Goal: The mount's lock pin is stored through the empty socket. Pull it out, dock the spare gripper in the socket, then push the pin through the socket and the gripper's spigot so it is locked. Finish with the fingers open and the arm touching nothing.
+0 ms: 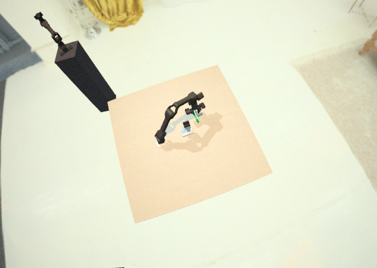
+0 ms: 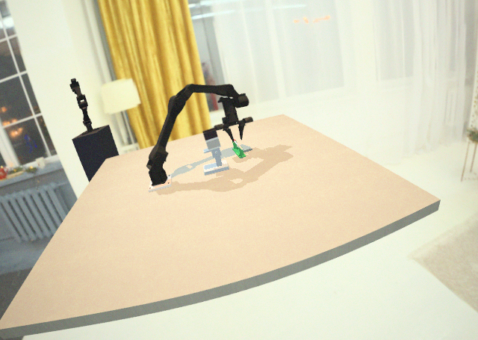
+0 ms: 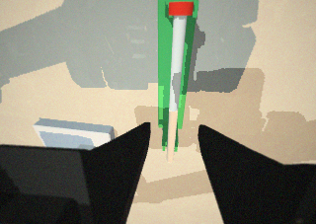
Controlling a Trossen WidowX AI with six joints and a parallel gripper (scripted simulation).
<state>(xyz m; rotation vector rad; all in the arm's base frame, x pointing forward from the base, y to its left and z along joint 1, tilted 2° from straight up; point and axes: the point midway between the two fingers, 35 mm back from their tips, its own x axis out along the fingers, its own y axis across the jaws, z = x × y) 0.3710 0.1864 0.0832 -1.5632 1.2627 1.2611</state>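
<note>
Right now the green cradle is 1 cm to the left of my gripper tip and 4 cm below it. Round my gripper tip: spare gripper (10 cm behind, 13 cm to the right, 6 cm above); grey mount (11 cm behind, 13 cm to the right, 1 cm below).
</note>
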